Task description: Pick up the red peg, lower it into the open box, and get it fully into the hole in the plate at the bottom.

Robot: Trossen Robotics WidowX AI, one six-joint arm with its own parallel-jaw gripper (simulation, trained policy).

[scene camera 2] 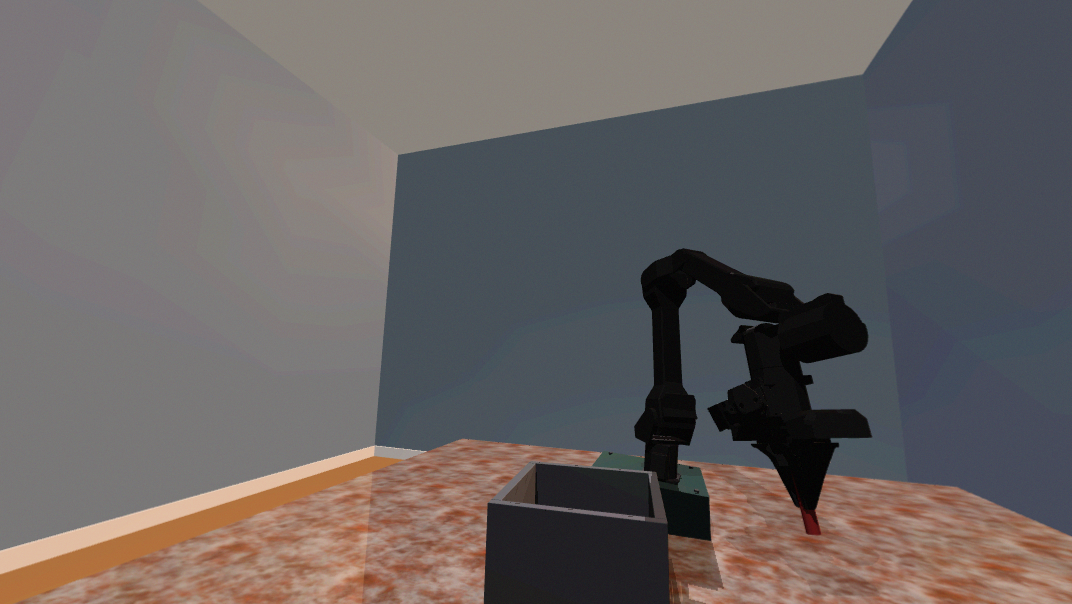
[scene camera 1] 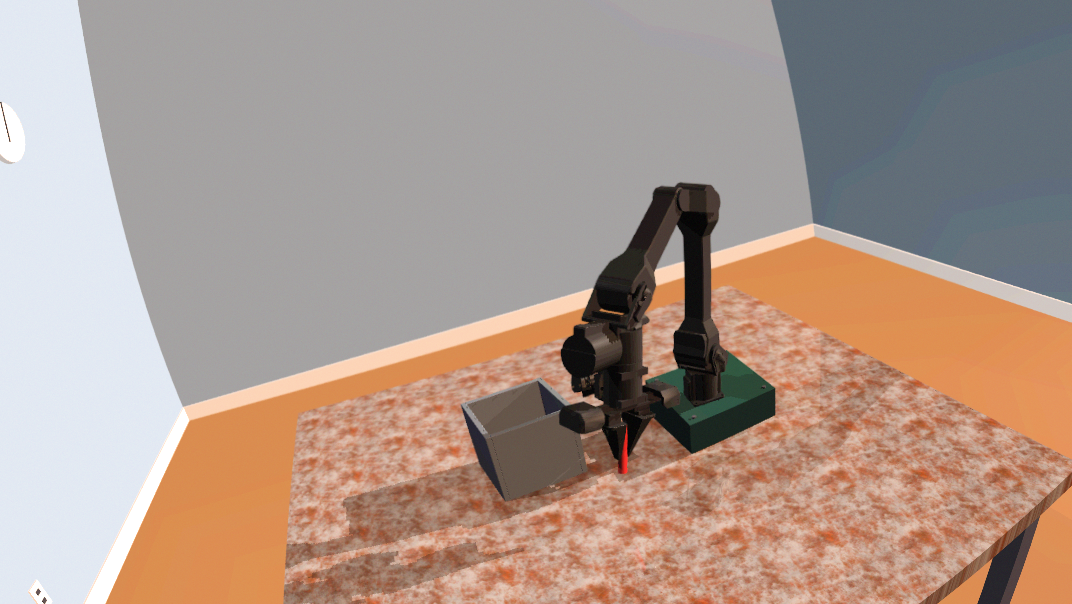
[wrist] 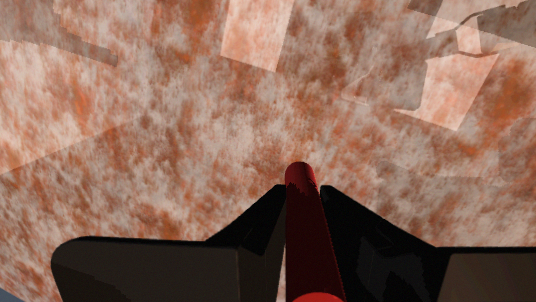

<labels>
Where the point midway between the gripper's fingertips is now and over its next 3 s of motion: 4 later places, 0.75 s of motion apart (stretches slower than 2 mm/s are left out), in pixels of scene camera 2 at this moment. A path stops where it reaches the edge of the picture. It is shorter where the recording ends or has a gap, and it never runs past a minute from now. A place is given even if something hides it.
My gripper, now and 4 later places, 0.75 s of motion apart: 805, 508; 742, 440; 664, 431; 614, 455; 589, 512
</labels>
